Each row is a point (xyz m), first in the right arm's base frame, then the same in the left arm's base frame.
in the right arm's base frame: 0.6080 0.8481 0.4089
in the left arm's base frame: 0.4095 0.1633 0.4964
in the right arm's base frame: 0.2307 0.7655 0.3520
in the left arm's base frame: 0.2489 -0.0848 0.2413
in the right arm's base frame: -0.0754 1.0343 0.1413
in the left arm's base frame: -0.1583 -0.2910 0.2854
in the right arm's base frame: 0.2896 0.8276 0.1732
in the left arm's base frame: 0.1004 0.0406 0.2801
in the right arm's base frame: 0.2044 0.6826 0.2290
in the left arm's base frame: 0.1739 -0.0171 0.1296
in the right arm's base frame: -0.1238 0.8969 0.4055
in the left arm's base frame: 0.0959 -0.4328 0.2062
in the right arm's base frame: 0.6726 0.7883 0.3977
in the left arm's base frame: 0.4515 0.2374 0.4716
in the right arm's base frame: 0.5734 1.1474 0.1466
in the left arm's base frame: 0.0549 0.1930 0.6779
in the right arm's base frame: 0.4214 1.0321 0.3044
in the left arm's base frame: 0.1721 0.0192 0.5462
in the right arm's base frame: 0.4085 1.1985 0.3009
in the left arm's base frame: 0.0932 -0.0353 0.6829
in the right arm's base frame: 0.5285 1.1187 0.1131
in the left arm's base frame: 0.0221 0.1830 0.6251
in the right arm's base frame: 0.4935 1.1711 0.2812
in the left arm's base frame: 0.1225 0.0507 0.6932
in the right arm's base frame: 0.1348 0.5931 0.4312
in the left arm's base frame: 0.3489 -0.1560 0.0677
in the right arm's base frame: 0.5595 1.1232 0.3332
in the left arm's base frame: 0.2114 0.0889 0.6939
